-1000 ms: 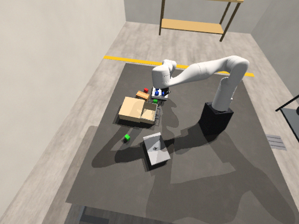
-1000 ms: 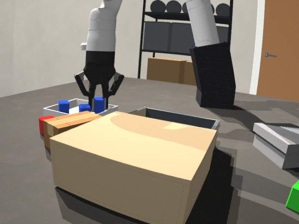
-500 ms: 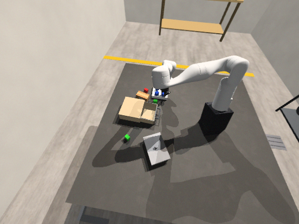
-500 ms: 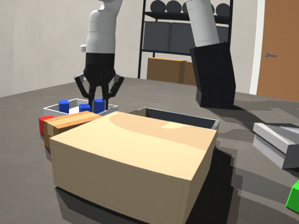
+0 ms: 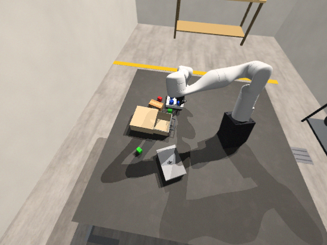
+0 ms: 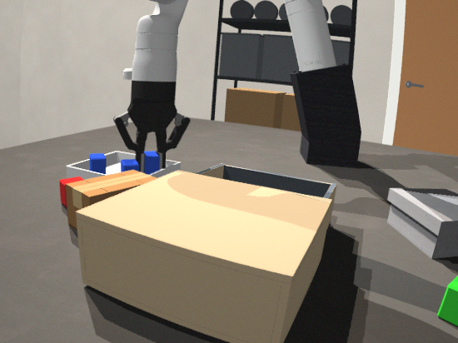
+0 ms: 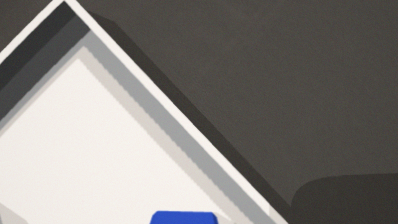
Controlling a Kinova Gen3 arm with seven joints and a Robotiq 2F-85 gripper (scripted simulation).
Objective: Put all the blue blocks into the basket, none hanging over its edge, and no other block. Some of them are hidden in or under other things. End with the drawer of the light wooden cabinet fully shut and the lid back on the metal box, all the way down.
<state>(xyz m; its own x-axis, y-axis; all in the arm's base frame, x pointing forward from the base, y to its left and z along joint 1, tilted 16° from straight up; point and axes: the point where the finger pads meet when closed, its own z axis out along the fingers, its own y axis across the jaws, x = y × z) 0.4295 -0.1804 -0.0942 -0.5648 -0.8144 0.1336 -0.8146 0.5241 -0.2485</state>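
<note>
Now: hand 40 mm short of the basket, 30 mm to the left of it and 20 mm above it. From my hand the other things lie so: red block: 170 mm ahead, 10 mm below; brown box: 170 mm ahead, 90 mm to the left, 10 mm above; drawer: 70 mm ahead, 240 mm to the left.
</note>
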